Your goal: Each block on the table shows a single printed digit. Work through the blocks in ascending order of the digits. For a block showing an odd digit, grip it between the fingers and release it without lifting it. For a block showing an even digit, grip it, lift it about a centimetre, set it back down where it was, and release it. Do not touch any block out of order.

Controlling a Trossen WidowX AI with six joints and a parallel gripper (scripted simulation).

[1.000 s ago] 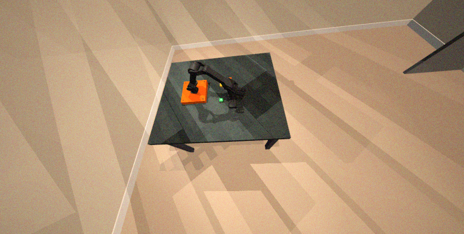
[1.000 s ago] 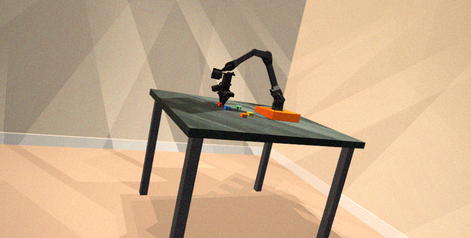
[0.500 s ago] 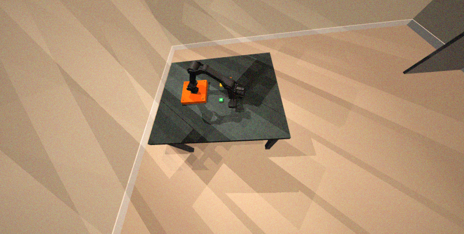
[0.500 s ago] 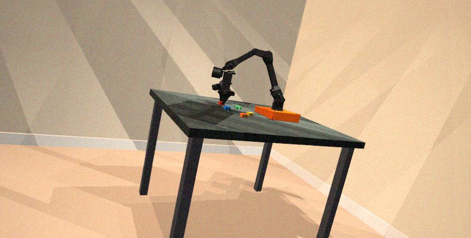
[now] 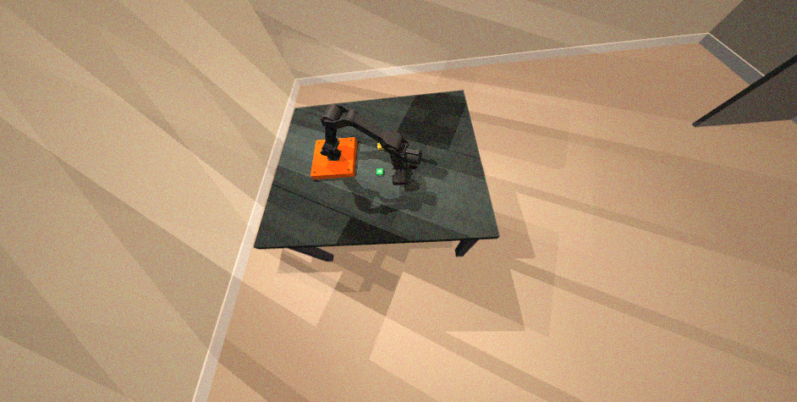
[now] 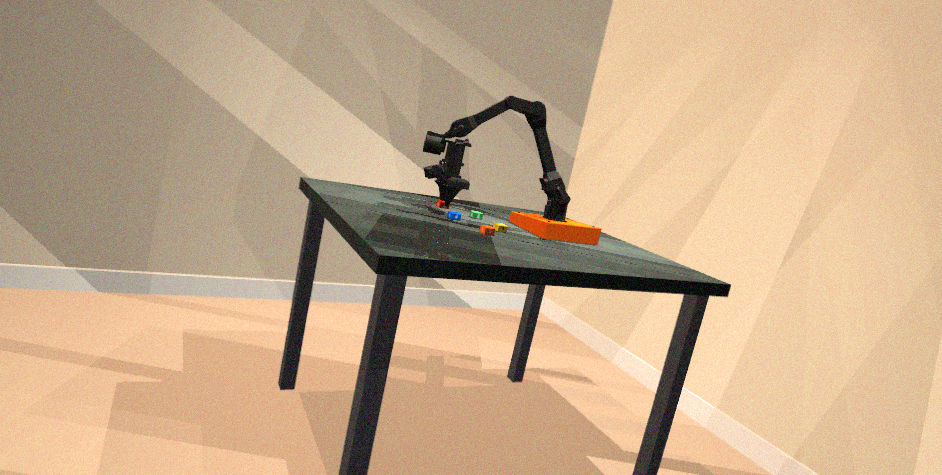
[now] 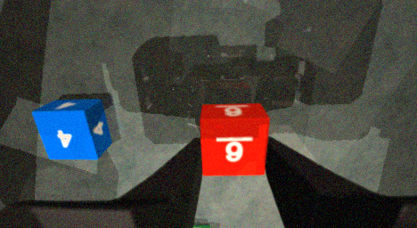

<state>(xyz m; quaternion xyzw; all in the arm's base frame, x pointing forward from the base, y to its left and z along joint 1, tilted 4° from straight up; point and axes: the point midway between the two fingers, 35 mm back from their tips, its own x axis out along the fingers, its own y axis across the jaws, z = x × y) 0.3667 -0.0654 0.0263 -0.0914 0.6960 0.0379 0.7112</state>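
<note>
My gripper tip is right at the red block. The rest, counted from my gripper tip: yellow block: 140 mm behind, 170 mm to the left, 10 mm below; blue block: 10 mm behind, 100 mm to the left, 10 mm below; green block: 110 mm behind, 10 mm to the left, 10 mm below.
</note>
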